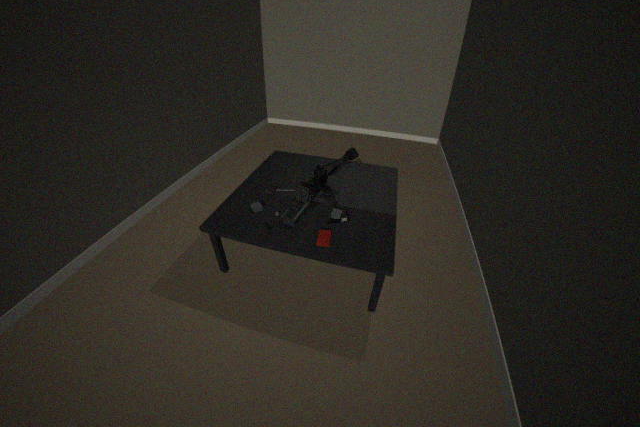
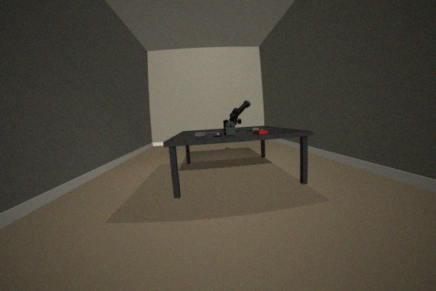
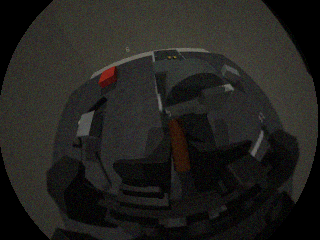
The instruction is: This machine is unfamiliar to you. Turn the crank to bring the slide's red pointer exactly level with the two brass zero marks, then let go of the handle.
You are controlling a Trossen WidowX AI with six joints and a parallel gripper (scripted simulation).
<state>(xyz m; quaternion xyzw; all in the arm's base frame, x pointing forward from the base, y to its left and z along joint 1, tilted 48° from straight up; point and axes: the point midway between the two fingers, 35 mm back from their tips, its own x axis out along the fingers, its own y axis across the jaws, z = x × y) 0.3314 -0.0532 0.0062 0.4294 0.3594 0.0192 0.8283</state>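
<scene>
Now: gripper tip 130 mm short of the red pointer, 60 mm to the left of it and 30 mm below it. From my gripper tip the other things lie so: crank handle 30 mm above, 20 mm behind.
</scene>
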